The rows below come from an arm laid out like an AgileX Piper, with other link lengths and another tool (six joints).
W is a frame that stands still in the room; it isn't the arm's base.
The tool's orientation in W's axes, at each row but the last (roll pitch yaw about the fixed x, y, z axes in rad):
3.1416 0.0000 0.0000
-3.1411 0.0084 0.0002
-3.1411 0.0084 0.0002
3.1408 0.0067 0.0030
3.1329 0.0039 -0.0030
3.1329 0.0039 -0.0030
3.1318 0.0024 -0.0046
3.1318 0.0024 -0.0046
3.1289 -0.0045 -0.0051
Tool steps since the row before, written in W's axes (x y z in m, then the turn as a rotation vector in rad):
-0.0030 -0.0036 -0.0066 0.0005 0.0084 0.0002
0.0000 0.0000 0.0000 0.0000 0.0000 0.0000
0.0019 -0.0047 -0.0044 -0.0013 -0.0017 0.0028
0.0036 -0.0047 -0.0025 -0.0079 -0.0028 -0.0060
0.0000 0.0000 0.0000 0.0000 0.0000 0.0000
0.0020 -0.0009 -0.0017 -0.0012 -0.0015 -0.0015
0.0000 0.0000 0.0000 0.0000 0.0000 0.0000
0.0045 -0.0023 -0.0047 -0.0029 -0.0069 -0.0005
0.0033 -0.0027 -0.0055 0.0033 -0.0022 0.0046
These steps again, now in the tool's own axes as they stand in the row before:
-0.0030 0.0036 0.0066 0.0005 -0.0084 -0.0002
0.0000 0.0000 0.0000 0.0000 0.0000 0.0000
0.0019 0.0047 0.0044 -0.0013 0.0017 -0.0028
0.0036 0.0047 0.0025 -0.0079 0.0028 0.0061
0.0000 0.0000 0.0000 0.0000 0.0000 0.0000
0.0020 0.0009 0.0017 -0.0012 0.0015 0.0015
0.0000 0.0000 0.0000 0.0000 0.0000 0.0000
0.0045 0.0022 0.0047 -0.0029 0.0069 0.0006
0.0033 0.0026 0.0055 0.0033 0.0022 -0.0046

